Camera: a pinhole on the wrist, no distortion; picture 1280 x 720 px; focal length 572.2 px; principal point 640.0 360.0 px. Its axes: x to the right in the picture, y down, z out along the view. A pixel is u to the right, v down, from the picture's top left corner.
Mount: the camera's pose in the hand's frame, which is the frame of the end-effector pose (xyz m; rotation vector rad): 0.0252 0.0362 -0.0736 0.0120 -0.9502 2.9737
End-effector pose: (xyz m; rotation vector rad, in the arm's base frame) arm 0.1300 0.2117 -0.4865 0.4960 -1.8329 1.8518
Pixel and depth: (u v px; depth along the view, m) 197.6 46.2 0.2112
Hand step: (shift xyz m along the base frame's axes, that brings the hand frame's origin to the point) -0.1721 -0.1465 0.1104
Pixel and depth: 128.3 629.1 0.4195
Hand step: -0.1221 -0.1207 0.5383
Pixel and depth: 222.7 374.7 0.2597
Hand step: -0.1156 -0.1149 0.2280
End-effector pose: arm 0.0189 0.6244 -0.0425 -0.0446 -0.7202 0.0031
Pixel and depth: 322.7 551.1 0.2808
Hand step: 0.0671 -0.1982 0.2009
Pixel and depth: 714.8 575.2 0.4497
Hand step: -0.1609 -0.3539 0.1378
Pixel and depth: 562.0 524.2 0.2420
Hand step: -0.0138 -0.1568 0.1066
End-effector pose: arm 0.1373 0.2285 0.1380 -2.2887 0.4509 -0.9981
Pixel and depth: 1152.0 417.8 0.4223
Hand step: -0.0292 0.4601 -0.1765
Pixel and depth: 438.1 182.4 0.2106
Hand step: 0.1700 0.0257 0.0040
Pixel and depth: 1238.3 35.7 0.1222
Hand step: -0.0176 0.0599 -0.1070
